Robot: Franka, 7 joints.
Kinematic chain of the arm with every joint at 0, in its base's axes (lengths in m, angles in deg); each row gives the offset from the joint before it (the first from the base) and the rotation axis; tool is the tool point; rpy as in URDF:
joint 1: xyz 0 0 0.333 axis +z
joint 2: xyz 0 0 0 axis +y
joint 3: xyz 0 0 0.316 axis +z
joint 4: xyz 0.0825 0 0 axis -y
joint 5: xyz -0.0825 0 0.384 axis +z
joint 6: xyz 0 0 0 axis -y
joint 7: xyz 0.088 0 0 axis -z
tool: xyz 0 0 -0.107 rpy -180 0 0
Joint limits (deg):
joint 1: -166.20..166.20
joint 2: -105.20..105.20
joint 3: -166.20..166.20
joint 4: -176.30..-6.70
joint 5: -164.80..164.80
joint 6: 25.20..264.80
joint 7: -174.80..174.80
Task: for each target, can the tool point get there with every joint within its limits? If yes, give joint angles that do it. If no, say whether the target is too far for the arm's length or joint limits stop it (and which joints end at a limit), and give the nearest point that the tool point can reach.
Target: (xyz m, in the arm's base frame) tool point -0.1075 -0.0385 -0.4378
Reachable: no: joint limits stop it (at a limit: joint 2) | nearest point -0.1327 -0.0475 -0.3414 | short by 0.100 m
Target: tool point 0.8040 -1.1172 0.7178
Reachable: no: too far | nearest point 0.4826 -0.6706 0.5640 | short by 0.571 m
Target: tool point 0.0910 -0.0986 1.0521
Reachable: yes | joints -100.79 0.24 93.38 -30.98 37.67 242.00 108.56
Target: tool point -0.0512 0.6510 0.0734
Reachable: yes | joints 64.78 72.87 39.62 -98.94 6.55 217.59 -128.39
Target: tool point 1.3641 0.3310 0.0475
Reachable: no: too far | nearest point 0.8170 0.1982 0.1620 | short by 0.575 m
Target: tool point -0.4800 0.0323 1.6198
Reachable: no: too far | nearest point -0.2997 0.0202 1.1366 | short by 0.516 m
